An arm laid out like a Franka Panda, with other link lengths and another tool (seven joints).
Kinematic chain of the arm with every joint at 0, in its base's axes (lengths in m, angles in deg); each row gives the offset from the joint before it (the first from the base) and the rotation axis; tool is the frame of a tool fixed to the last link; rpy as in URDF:
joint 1: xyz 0 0 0.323 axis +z
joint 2: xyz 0 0 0 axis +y
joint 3: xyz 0 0 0.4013 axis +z
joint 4: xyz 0.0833 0 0 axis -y
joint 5: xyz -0.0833 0 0.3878 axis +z
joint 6: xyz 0 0 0 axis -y
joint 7: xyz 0.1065 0 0 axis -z
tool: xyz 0.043 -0.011 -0.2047 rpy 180 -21 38.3
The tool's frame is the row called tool.
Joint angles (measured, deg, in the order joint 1, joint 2, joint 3, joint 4, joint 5, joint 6, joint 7), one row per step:
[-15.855, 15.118, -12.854, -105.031, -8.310, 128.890, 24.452]
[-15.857, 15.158, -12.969, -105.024, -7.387, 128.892, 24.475]
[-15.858, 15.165, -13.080, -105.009, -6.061, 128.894, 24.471]
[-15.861, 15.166, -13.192, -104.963, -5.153, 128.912, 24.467]
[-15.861, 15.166, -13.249, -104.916, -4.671, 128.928, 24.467]
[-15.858, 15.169, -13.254, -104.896, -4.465, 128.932, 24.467]
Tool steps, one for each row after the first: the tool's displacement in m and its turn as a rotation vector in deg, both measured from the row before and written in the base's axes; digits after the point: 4 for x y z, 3 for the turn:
[-0.0004, -0.0002, -0.0009, 0.672, -0.370, -0.593]
[-0.0003, 0.0003, -0.0007, 0.959, -0.582, -0.761]
[-0.0002, -0.0002, 0.0000, 0.622, -0.447, -0.552]
[0.0001, -0.0001, 0.0003, 0.317, -0.264, -0.289]
[0.0002, 0.0002, 0.0001, 0.142, -0.109, -0.102]

